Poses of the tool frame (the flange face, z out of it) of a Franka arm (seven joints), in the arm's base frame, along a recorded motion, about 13 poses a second.
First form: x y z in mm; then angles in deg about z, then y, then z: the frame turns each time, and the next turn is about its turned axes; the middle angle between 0 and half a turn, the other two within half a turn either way.
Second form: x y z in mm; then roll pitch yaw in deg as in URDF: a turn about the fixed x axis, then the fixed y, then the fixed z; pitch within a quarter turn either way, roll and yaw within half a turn. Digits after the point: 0 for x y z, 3 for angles.
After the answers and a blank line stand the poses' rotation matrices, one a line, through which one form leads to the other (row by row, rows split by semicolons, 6 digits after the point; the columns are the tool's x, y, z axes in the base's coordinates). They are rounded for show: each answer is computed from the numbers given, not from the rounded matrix.
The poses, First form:
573 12 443 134.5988 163.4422 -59.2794
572 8 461 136.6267 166.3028 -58.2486
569 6 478 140.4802 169.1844 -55.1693
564 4 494 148.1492 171.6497 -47.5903
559 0 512 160.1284 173.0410 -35.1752
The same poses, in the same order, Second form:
573 12 443 -165.663 8.371 14.933
572 8 461 -168.291 7.158 15.610
569 6 478 -171.088 6.153 16.129
564 4 494 -173.815 5.621 16.043
559 0 512 -175.978 5.684 15.503

0.955934 0.214829 -0.200097; 0.254942 -0.945425 0.202919; -0.145584 -0.244990 -0.958533
0.955608 0.239138 -0.172122; 0.266994 -0.949879 0.162616; -0.124607 -0.201352 -0.971561
0.955103 0.258504 -0.144753; 0.276208 -0.953651 0.119409; -0.107176 -0.154030 -0.982236
0.956432 0.264615 -0.123358; 0.275037 -0.958374 0.076636; -0.097944 -0.107225 -0.989399
0.958878 0.259942 -0.113945; 0.265980 -0.963098 0.041184; -0.099035 -0.069797 -0.992633

